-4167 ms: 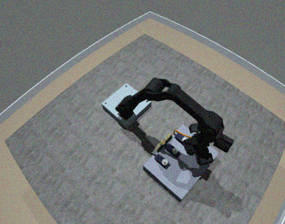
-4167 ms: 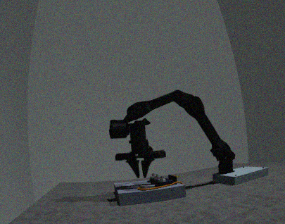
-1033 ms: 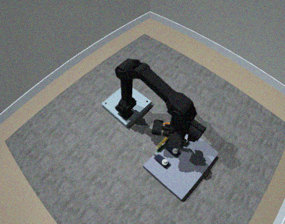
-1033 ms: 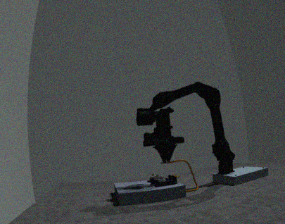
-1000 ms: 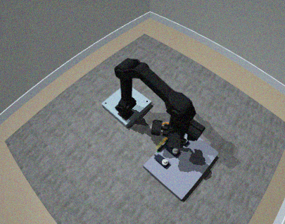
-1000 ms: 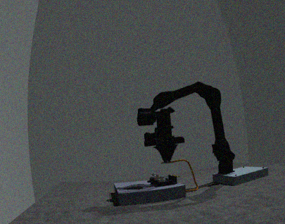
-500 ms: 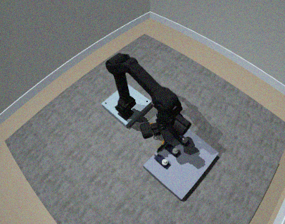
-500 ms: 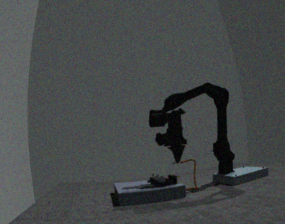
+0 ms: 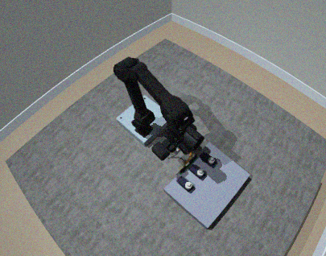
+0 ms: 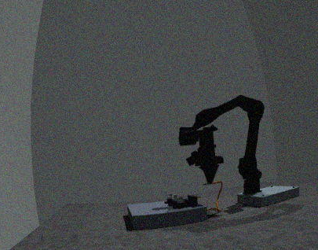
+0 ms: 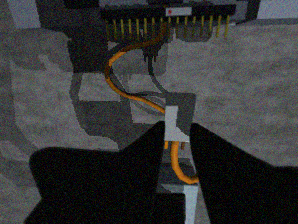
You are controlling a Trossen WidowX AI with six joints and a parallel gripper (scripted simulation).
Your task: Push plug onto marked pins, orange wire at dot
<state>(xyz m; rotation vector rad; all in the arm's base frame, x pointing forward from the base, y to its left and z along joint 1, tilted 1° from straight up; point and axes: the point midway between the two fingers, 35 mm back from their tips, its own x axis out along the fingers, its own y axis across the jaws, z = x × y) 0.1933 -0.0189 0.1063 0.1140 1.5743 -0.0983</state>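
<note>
Right now the red dot is 8 cm ahead of my gripper tip and 4 cm below it. From my gripper tip the other things lie so: pale grey holder plate: 24 cm ahead, 9 cm below, 1 cm to the right.
</note>
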